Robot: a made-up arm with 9 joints. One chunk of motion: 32 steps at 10 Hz.
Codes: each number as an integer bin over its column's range. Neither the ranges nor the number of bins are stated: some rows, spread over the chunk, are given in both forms.
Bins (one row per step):
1: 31 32 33 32 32 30 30 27 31
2: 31 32 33 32 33 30 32 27 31
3: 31 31 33 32 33 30 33 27 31
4: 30 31 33 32 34 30 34 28 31
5: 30 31 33 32 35 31 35 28 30
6: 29 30 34 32 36 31 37 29 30
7: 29 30 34 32 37 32 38 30 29
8: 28 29 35 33 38 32 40 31 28
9: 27 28 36 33 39 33 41 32 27
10: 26 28 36 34 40 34 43 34 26
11: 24 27 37 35 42 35 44 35 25
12: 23 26 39 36 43 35 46 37 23
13: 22 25 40 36 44 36 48 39 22
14: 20 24 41 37 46 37 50 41 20
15: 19 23 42 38 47 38 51 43 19
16: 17 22 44 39 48 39 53 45 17
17: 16 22 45 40 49 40 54 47 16
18: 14 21 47 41 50 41 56 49 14
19: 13 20 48 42 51 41 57 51 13
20: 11 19 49 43 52 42 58 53 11
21: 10 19 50 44 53 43 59 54 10
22: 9 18 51 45 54 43 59 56 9
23: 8 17 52 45 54 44 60 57 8
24: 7 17 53 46 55 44 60 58 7
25: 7 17 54 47 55 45 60 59 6
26: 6 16 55 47 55 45 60 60 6
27: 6 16 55 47 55 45 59 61 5
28: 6 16 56 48 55 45 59 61 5
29: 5 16 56 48 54 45 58 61 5
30: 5 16 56 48 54 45 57 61 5
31: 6 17 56 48 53 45 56 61 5
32: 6 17 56 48 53 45 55 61 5
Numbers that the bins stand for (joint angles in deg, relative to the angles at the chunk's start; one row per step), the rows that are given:
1: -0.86 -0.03 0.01 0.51 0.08 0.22 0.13 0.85 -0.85
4: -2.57 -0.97 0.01 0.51 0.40 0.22 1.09 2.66 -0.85
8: -6.00 -2.84 1.34 2.53 1.04 1.24 2.53 8.09 -6.00
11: -12.87 -4.72 2.68 6.56 1.68 2.77 3.49 15.34 -11.14
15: -21.44 -8.47 6.02 12.62 2.48 4.29 5.16 29.82 -21.43
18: -30.02 -10.34 9.36 18.67 2.96 5.82 6.36 40.68 -30.01
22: -38.60 -13.16 12.03 26.73 3.61 6.84 7.08 53.36 -38.58
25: -42.03 -14.09 14.04 30.77 3.77 7.86 7.32 58.79 -43.73
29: -45.46 -15.03 15.37 32.79 3.61 7.86 6.84 62.41 -45.44
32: -43.75 -14.09 15.37 32.79 3.45 7.86 6.12 62.41 -45.44
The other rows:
2: -0.86 -0.03 0.01 0.51 0.24 0.22 0.61 0.85 -0.85
3: -0.86 -0.97 0.01 0.51 0.24 0.22 0.85 0.85 -0.85
5: -2.57 -0.97 0.01 0.51 0.56 0.73 1.33 2.66 -2.57
6: -4.29 -1.91 0.68 0.51 0.72 0.73 1.81 4.47 -2.57
7: -4.29 -1.91 0.68 0.51 0.88 1.24 2.05 6.28 -4.28
9: -7.72 -3.78 2.01 2.53 1.20 1.75 2.77 9.91 -7.71
10: -9.44 -3.78 2.01 4.55 1.36 2.26 3.25 13.53 -9.43
12: -14.58 -5.66 4.02 8.58 1.84 2.77 3.97 18.96 -14.57
13: -16.30 -6.59 4.68 8.58 2.00 3.28 4.44 22.58 -16.29
14: -19.73 -7.53 5.35 10.60 2.32 3.78 4.92 26.20 -19.72
16: -24.88 -9.41 7.36 14.63 2.64 4.80 5.64 33.44 -24.86
17: -26.59 -9.41 8.02 16.65 2.80 5.31 5.88 37.06 -26.58
19: -31.74 -11.28 10.03 20.68 3.12 5.82 6.60 44.30 -31.72
20: -35.17 -12.22 10.70 22.70 3.28 6.33 6.84 47.93 -35.15
21: -36.88 -12.22 11.36 24.72 3.45 6.84 7.08 49.74 -36.87
23: -40.32 -14.09 12.70 26.73 3.61 7.35 7.32 55.17 -40.30
24: -42.03 -14.09 13.37 28.75 3.77 7.35 7.32 56.98 -42.01
26: -43.75 -15.03 14.71 30.77 3.77 7.86 7.32 60.60 -43.73
27: -43.75 -15.03 14.71 30.77 3.77 7.86 7.08 62.41 -45.44
28: -43.75 -15.03 15.37 32.79 3.77 7.86 7.08 62.41 -45.44
30: -45.46 -15.03 15.37 32.79 3.61 7.86 6.60 62.41 -45.44
31: -43.75 -14.09 15.37 32.79 3.45 7.86 6.36 62.41 -45.44

